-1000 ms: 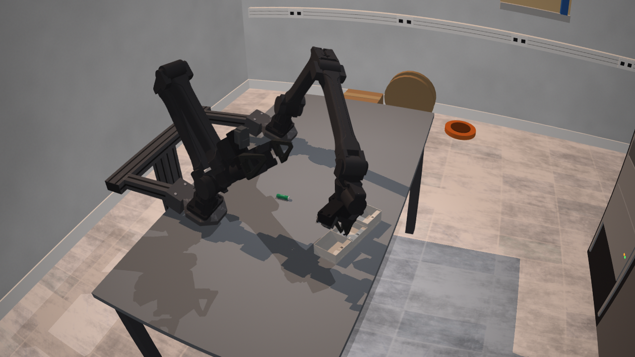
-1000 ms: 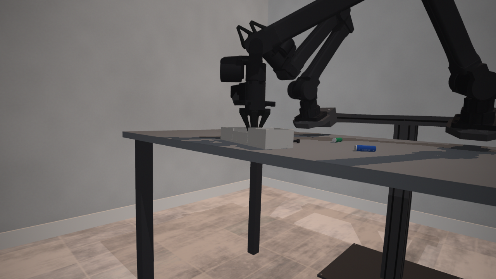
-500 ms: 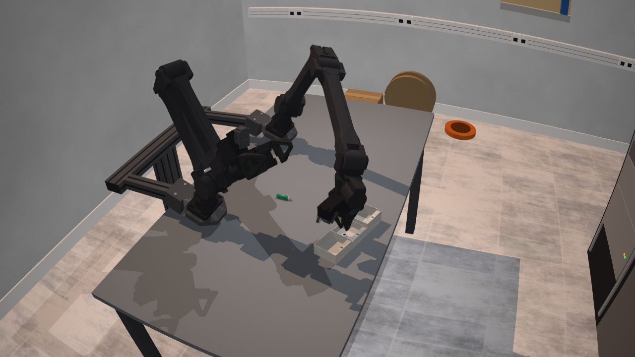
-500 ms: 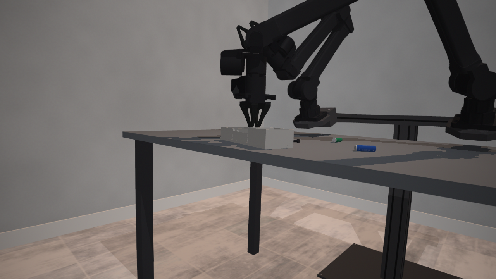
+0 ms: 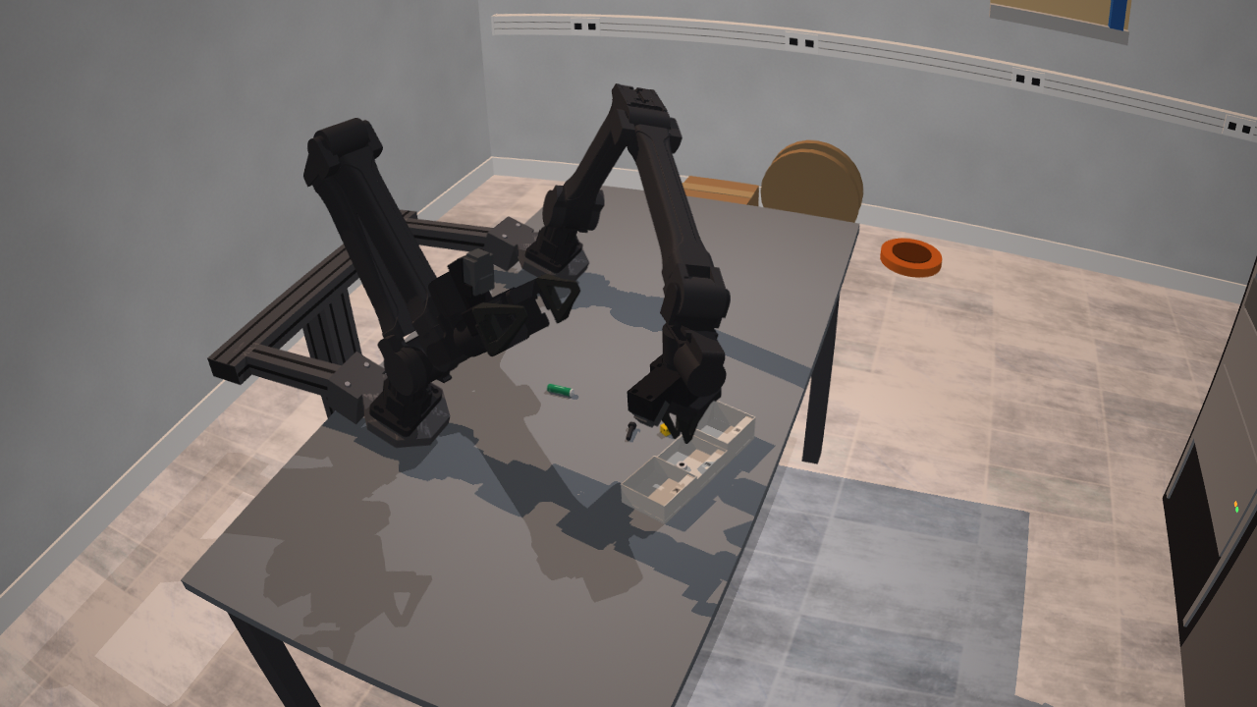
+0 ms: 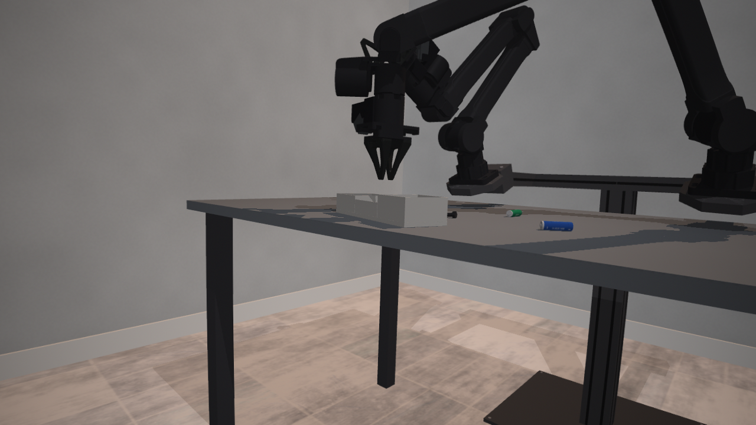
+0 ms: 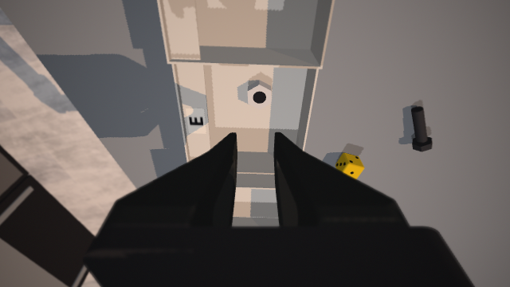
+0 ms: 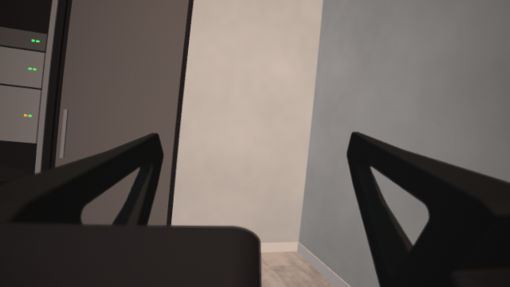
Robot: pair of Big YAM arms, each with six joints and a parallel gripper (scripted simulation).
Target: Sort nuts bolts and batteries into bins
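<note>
My left gripper is now 1 cm short of the bin row, 1 cm to the right of it and 6 cm above it. Round my left hand: hex nut 7 cm below; then yellow die 6 cm behind, 9 cm to the left, 7 cm below; then black bolt 12 cm behind, 7 cm to the left, 7 cm below.
</note>
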